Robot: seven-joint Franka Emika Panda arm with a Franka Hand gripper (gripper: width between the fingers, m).
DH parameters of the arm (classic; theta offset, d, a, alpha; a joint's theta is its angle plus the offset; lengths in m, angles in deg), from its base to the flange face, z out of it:
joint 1: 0 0.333 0 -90
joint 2: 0 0 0 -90
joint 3: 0 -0.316 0.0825 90
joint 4: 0 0 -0.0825 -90
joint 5: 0 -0.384 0 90
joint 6: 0 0 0.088 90
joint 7: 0 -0.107 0 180
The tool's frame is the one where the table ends.
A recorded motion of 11 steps. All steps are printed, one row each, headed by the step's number.
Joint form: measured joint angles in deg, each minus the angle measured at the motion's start. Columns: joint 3, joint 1, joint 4, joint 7, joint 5, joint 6, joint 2.
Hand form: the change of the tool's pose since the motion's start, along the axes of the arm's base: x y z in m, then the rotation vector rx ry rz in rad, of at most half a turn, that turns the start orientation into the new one. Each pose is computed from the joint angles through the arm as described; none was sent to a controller.
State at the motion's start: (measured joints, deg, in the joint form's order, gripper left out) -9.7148 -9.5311 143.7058 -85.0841 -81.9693 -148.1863 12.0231
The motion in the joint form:
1: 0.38 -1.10 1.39 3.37 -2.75 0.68 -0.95
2: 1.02 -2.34 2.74 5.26 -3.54 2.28 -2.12
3: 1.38 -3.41 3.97 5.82 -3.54 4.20 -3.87
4: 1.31 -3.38 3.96 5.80 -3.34 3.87 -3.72
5: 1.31 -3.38 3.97 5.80 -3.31 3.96 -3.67
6: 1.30 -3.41 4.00 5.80 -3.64 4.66 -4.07
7: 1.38 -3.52 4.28 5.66 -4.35 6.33 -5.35
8: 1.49 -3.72 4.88 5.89 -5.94 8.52 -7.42
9: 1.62 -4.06 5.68 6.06 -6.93 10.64 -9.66
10: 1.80 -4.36 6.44 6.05 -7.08 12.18 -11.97
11: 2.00 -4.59 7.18 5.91 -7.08 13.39 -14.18
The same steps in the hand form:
1: -0.0096 -0.0098 -0.0006 0.0090 -0.0220 -0.0179
2: -0.0182 -0.0201 0.0007 0.0246 -0.0352 -0.0259
3: -0.0242 -0.0262 0.0068 0.0461 -0.0486 -0.0295
4: -0.0244 -0.0261 0.0058 0.0403 -0.0460 -0.0272
5: -0.0246 -0.0259 0.0054 0.0417 -0.0449 -0.0261
6: -0.0239 -0.0245 0.0080 0.0538 -0.0512 -0.0268
7: -0.0231 -0.0224 0.0156 0.0816 -0.0669 -0.0310
8: -0.0231 -0.0200 0.0272 0.1192 -0.0958 -0.0416
9: -0.0246 -0.0187 0.0391 0.1512 -0.1241 -0.0457
10: -0.0262 -0.0189 0.0514 0.1685 -0.1514 -0.0423
11: -0.0281 -0.0194 0.0630 0.1804 -0.1756 -0.0395

